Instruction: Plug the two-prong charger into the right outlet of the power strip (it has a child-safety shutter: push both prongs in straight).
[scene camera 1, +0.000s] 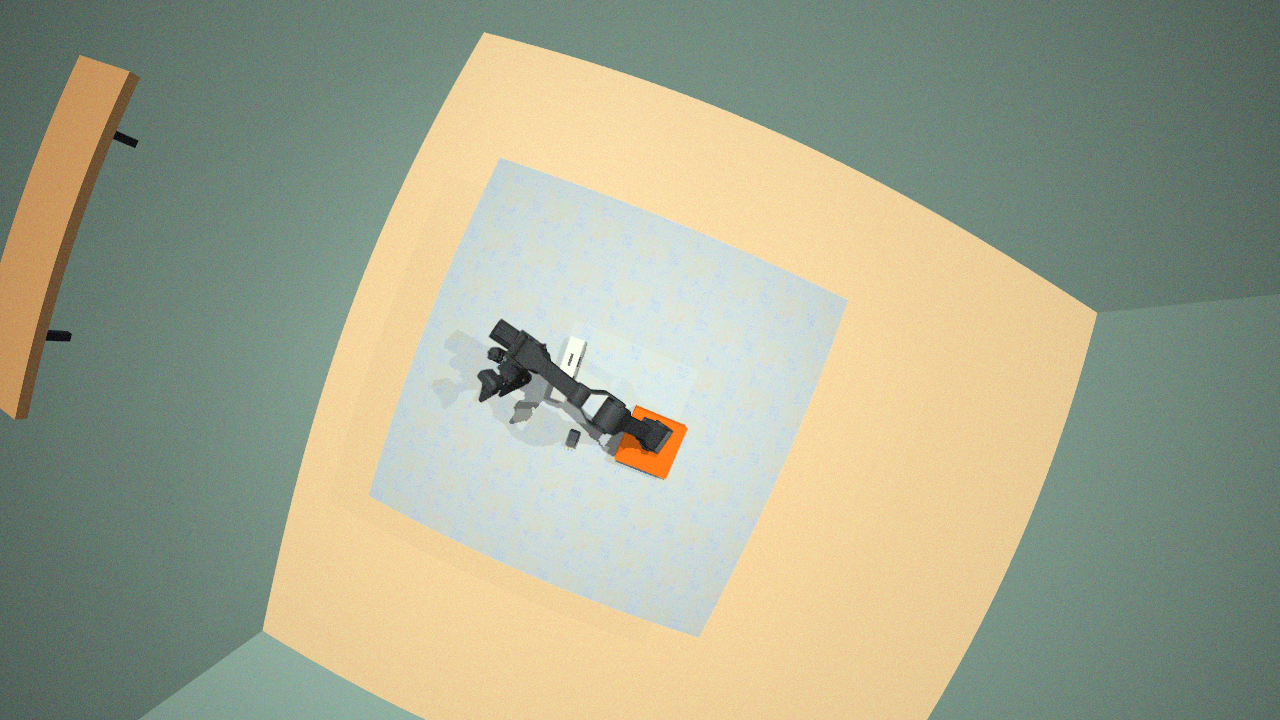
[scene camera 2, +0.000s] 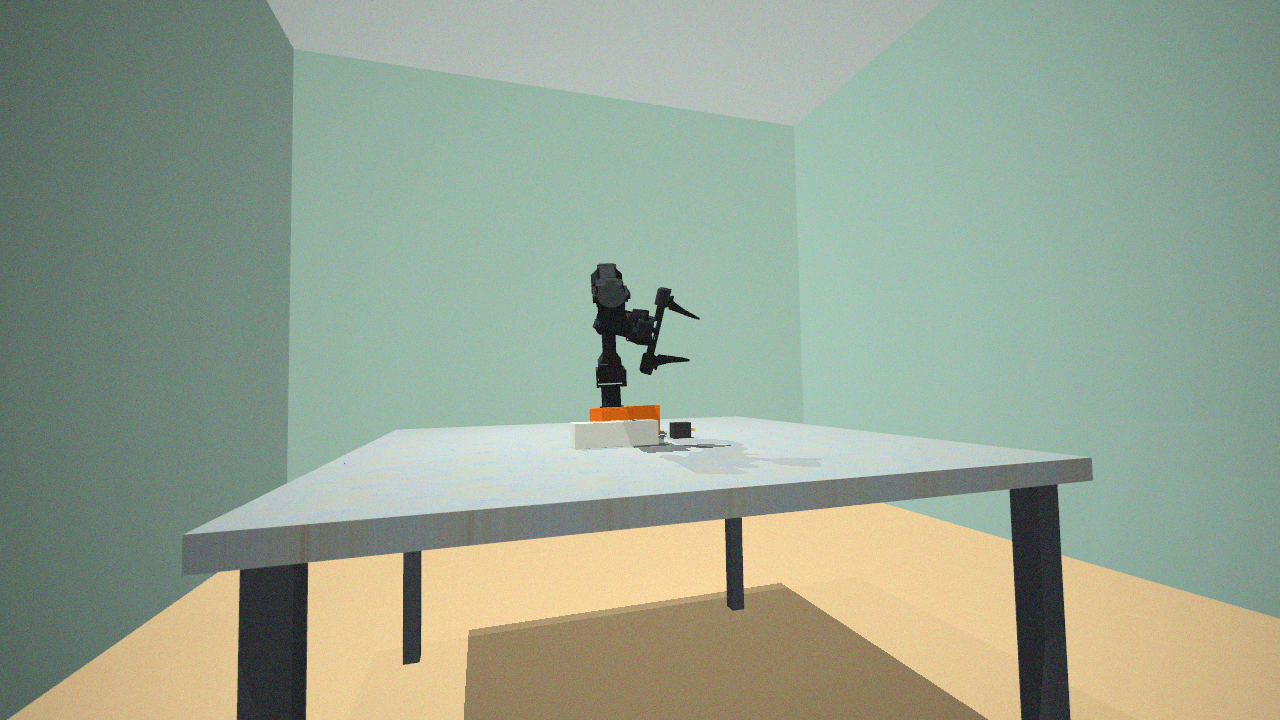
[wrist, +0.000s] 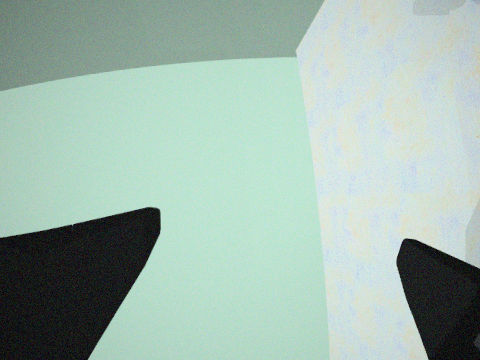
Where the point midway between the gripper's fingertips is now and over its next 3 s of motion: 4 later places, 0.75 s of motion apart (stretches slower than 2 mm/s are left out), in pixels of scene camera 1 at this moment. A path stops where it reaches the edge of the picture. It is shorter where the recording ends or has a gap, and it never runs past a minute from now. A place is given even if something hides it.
My gripper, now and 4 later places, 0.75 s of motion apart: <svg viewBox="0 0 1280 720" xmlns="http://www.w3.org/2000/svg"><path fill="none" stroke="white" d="M489 398L511 428L542 441L568 441L569 439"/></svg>
